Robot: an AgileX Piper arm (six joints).
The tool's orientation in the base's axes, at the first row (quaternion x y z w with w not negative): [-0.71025 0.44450 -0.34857 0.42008]
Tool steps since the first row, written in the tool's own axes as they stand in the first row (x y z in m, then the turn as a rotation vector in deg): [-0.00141 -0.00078 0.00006 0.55 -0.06 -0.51]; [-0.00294 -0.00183 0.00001 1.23 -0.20 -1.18]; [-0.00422 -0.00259 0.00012 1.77 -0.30 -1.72]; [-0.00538 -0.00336 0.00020 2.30 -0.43 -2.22]
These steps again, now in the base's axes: [-0.00019 0.00152 0.00051 -0.22 -0.64 0.33]; [-0.00044 0.00318 0.00130 -0.51 -1.42 0.81]; [-0.00055 0.00459 0.00179 -0.75 -2.05 1.18]; [-0.00064 0.00588 0.00231 -0.95 -2.65 1.57]
